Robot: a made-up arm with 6 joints. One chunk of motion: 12 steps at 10 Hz.
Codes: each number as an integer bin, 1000 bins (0 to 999) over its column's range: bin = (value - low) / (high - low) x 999, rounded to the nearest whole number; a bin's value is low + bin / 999 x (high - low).
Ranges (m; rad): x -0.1..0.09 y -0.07..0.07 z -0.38..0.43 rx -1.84..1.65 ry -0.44..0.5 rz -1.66..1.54
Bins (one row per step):
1: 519 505 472 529 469 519
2: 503 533 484 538 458 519
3: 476 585 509 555 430 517
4: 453 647 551 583 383 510
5: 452 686 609 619 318 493
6: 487 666 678 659 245 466
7: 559 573 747 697 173 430
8: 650 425 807 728 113 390
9: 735 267 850 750 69 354
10: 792 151 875 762 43 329
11: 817 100 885 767 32 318
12: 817 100 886 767 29 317
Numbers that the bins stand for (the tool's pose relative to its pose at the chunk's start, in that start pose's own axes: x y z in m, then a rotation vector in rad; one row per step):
1: -0.0013 0.0008 0.0027 0.0081 0.0013 0.0025
2: -0.0043 0.0047 0.0124 0.0395 -0.0090 0.0025
3: -0.0095 0.0120 0.0327 0.0989 -0.0354 -0.0039
4: -0.0138 0.0207 0.0668 0.1967 -0.0796 -0.0264
5: -0.0140 0.0261 0.1138 0.3225 -0.1408 -0.0808
6: -0.0074 0.0233 0.1697 0.4622 -0.2095 -0.1673
7: 0.0063 0.0103 0.2257 0.5950 -0.2772 -0.2826
8: 0.0236 -0.0104 0.2743 0.7033 -0.3337 -0.4108
9: 0.0398 -0.0326 0.3092 0.7801 -0.3751 -0.5261
10: 0.0506 -0.0488 0.3295 0.8220 -0.3995 -0.6061
11: 0.0554 -0.0560 0.3376 0.8395 -0.4099 -0.6414
12: 0.0554 -0.0560 0.3384 0.8395 -0.4127 -0.6446

